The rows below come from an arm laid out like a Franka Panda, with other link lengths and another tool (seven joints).
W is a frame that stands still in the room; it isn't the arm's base.
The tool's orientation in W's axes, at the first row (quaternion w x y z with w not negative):
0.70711, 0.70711, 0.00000, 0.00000
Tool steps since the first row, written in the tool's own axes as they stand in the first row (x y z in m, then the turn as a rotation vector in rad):
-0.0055, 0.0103, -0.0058, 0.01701, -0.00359, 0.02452
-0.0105, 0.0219, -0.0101, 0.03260, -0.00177, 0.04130
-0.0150, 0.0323, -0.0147, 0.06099, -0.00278, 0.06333
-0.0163, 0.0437, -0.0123, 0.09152, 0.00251, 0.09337
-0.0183, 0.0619, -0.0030, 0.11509, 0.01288, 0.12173
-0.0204, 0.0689, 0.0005, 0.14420, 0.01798, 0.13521
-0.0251, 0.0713, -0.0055, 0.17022, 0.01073, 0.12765
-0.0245, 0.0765, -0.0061, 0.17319, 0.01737, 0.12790
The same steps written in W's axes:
-0.0055, 0.0058, 0.0103, 0.01701, -0.02452, -0.00359
-0.0105, 0.0101, 0.0219, 0.03260, -0.04130, -0.00177
-0.0150, 0.0147, 0.0323, 0.06099, -0.06333, -0.00278
-0.0163, 0.0123, 0.0437, 0.09152, -0.09337, 0.00251
-0.0183, 0.0030, 0.0619, 0.11509, -0.12173, 0.01288
-0.0204, -0.0005, 0.0689, 0.14420, -0.13521, 0.01798
-0.0251, 0.0055, 0.0713, 0.17022, -0.12765, 0.01073
-0.0245, 0.0061, 0.0765, 0.17319, -0.12790, 0.01737

